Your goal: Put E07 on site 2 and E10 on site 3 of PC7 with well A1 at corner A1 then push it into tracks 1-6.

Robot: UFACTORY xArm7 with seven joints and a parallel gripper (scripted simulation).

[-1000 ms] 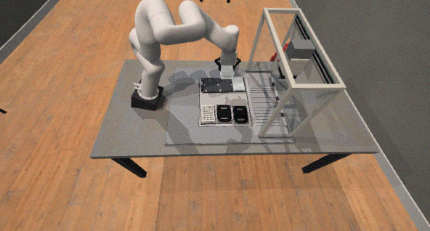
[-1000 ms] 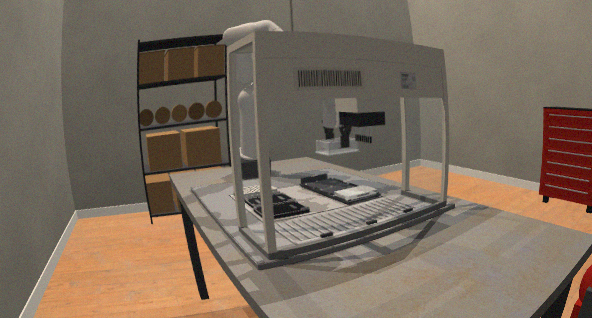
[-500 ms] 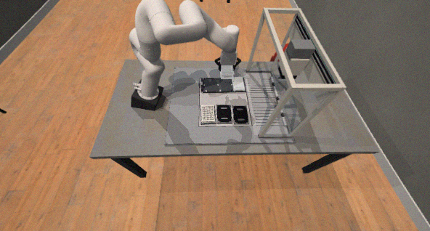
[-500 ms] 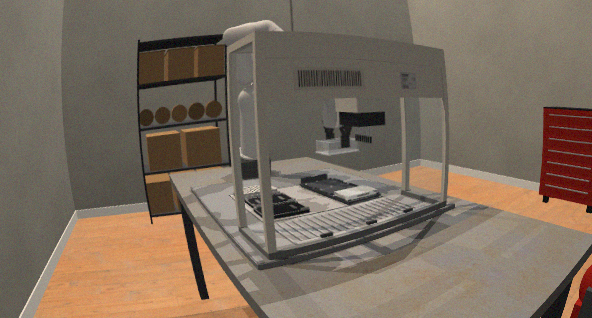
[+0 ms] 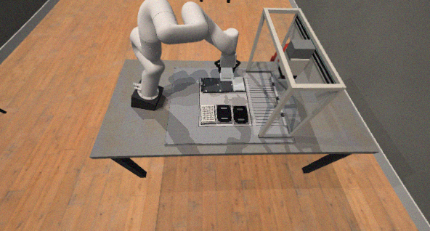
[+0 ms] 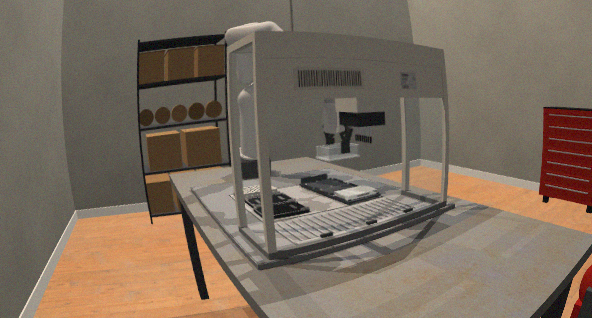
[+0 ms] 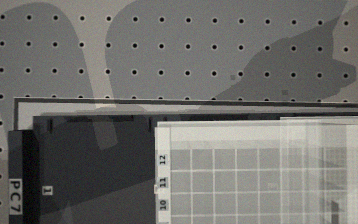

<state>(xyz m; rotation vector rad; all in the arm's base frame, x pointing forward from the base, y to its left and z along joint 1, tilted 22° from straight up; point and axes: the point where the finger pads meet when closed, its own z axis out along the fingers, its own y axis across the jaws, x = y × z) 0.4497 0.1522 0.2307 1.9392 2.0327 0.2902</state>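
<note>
The dark plate carrier PC7 is 140 mm below my hand and 10 mm behind it. From my hand the other things lie so: nest: 260 mm to the right, 150 mm below, 90 mm ahead; then deep-well block E07: 10 mm below; then frame post: 410 mm to the right, 390 mm ahead, 100 mm above.
</note>
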